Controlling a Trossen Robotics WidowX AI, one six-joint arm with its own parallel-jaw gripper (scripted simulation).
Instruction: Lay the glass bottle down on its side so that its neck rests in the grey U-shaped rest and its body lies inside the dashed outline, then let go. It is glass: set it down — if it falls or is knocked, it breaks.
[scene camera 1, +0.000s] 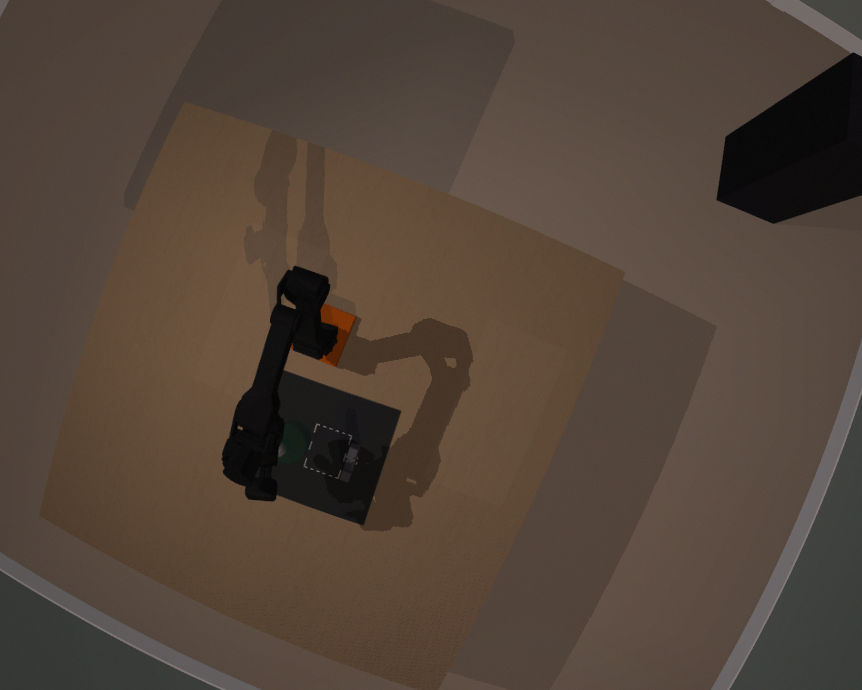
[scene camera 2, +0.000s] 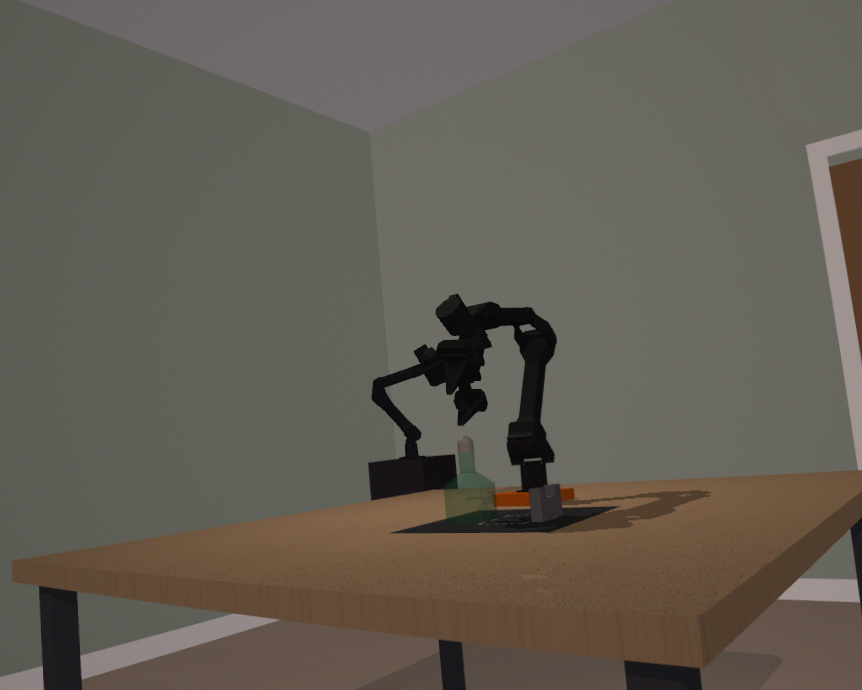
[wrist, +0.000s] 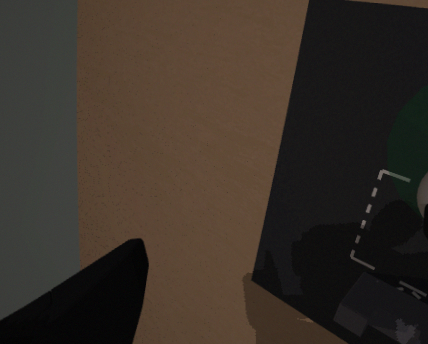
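I find my gripper in scene camera 1 (270, 474). My gripper is visible to me in scene camera 2 (454, 410) as well, and the gripper also appears in the wrist view (283, 235). There is a black mat too, and on it (scene camera 1: 329, 478) and (scene camera 2: 510, 524) are the same spot.
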